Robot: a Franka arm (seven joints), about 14 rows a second.
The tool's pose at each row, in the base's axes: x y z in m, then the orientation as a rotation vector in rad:
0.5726 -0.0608 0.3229 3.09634 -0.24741 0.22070
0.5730 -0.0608 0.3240 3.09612 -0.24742 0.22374
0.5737 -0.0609 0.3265 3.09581 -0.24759 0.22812
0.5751 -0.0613 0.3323 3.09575 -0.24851 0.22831
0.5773 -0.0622 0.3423 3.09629 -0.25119 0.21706
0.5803 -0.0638 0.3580 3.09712 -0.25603 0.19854
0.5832 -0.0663 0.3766 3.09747 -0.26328 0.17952
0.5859 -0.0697 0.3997 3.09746 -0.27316 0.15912
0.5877 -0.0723 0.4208 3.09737 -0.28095 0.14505
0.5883 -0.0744 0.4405 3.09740 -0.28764 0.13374
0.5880 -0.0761 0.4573 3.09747 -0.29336 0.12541
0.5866 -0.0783 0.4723 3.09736 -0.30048 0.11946
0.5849 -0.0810 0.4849 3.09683 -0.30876 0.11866
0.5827 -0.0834 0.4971 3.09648 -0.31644 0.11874
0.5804 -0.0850 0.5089 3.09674 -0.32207 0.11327
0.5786 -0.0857 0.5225 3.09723 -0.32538 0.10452
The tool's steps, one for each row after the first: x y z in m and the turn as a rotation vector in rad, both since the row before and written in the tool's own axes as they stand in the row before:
0.0005 0.0000 -0.0010 0.00015 0.00195 0.00004
0.0011 0.0000 -0.0024 0.00024 0.00281 0.00016
0.0023 0.0003 -0.0055 -0.00001 0.00011 0.00059
0.0038 0.0007 -0.0095 -0.00075 -0.00723 0.00158
0.0054 0.0013 -0.0151 -0.00118 -0.01190 0.00288
0.0056 0.0023 -0.0180 -0.00150 -0.01221 0.00443
0.0059 0.0033 -0.0225 -0.00174 -0.01310 0.00612
0.0044 0.0026 -0.0207 -0.00113 -0.00905 0.00485
0.0028 0.0023 -0.0195 -0.00072 -0.00730 0.00418
0.0015 0.0021 -0.0167 -0.00040 -0.00540 0.00359
0.0003 0.0027 -0.0150 -0.00021 -0.00389 0.00451
-0.0002 0.0032 -0.0126 -0.00001 -0.00059 0.00532
-0.0007 0.0030 -0.0122 0.00023 -0.00005 0.00494
-0.0010 0.0023 -0.0119 0.00013 -0.00361 0.00355
-0.0006 0.0013 -0.0137 -0.00014 -0.00567 0.00202

